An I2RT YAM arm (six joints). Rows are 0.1 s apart.
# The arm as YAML. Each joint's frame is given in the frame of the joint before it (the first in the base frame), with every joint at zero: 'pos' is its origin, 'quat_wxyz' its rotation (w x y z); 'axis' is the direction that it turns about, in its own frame. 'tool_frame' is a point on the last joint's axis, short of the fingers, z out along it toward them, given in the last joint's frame.
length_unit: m
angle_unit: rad
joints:
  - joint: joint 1
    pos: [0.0, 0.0, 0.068]
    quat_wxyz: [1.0, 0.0, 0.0, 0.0]
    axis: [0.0, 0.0, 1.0]
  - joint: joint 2
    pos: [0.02, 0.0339, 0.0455]
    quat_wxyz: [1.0, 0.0, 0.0, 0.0]
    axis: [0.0, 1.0, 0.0]
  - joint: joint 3
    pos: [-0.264, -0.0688, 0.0]
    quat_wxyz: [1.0, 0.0, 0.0, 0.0]
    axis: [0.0, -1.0, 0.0]
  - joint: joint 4
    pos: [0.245, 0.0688, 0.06]
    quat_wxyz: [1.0, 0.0, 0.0, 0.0]
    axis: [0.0, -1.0, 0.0]
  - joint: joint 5
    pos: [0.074, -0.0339, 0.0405]
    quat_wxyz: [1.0, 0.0, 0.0, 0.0]
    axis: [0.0, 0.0, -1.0]
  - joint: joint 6
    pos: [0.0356, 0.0, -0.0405]
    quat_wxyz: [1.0, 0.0, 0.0, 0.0]
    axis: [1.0, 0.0, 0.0]
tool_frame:
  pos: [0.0, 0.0, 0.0]
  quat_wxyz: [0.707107, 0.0, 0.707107, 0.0]
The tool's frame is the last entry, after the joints.
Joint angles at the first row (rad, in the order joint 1, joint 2, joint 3, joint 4, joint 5, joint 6):
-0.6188 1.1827 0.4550 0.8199 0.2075 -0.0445
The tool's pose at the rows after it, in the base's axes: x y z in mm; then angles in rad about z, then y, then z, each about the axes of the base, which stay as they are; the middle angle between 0 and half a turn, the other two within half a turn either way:
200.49 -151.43 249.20 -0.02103 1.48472 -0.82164
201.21 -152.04 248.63 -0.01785 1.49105 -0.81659
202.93 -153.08 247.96 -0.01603 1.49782 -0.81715
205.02 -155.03 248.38 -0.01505 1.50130 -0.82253
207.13 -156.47 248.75 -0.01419 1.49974 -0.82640
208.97 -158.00 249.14 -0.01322 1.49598 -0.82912
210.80 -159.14 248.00 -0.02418 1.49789 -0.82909
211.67 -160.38 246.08 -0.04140 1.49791 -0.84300
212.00 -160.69 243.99 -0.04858 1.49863 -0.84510
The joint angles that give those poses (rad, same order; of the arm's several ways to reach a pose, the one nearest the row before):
-0.6184 1.1816 0.4541 0.8153 0.2025 -0.0387
-0.6195 1.1856 0.4569 0.8100 0.1964 -0.0338
-0.6187 1.1955 0.4628 0.8071 0.1979 -0.0307
-0.6196 1.2079 0.4735 0.8053 0.2024 -0.0293
-0.6188 1.2205 0.4817 0.8113 0.2071 -0.0291
-0.6191 1.2328 0.4890 0.8203 0.2094 -0.0291
-0.6186 1.2459 0.4928 0.8277 0.2100 -0.0397
-0.6187 1.2589 0.4920 0.8417 0.2237 -0.0580
-0.6186 1.2670 0.4878 0.8532 0.2259 -0.0652

